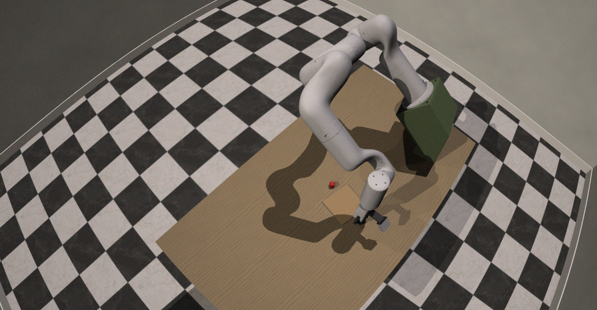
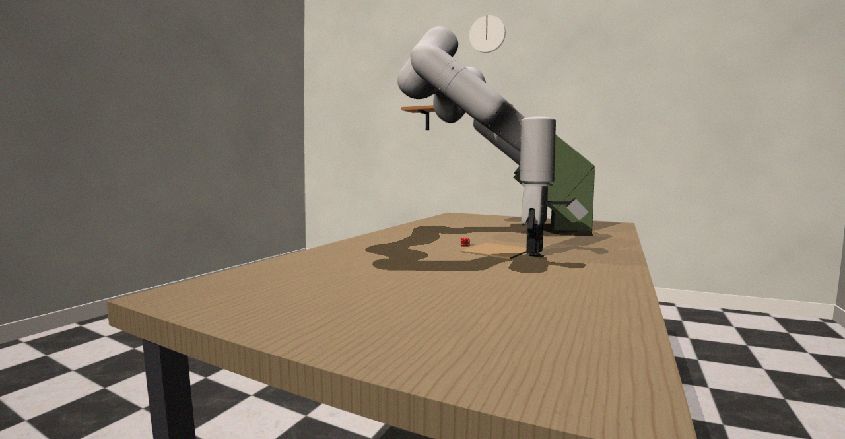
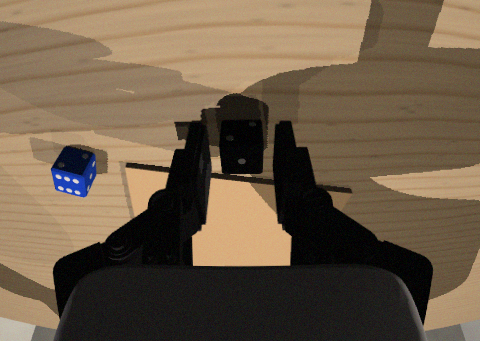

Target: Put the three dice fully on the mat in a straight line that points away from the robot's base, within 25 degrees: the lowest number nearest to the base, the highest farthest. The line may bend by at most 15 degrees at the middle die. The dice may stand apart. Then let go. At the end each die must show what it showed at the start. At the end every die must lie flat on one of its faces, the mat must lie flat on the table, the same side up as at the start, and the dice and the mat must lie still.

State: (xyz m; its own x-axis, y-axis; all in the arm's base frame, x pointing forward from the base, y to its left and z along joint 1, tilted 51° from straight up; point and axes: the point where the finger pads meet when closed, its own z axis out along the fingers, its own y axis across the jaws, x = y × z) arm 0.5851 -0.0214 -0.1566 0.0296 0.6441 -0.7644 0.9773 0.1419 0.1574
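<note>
Now: the black die 20 mm below my hand. Also, from my hand: tan mat 100 mm to the right, 30 mm below, 20 mm behind; red die 200 mm to the right, 50 mm behind, 20 mm below; blue die 100 mm behind, 20 mm below, 10 mm to the right.
</note>
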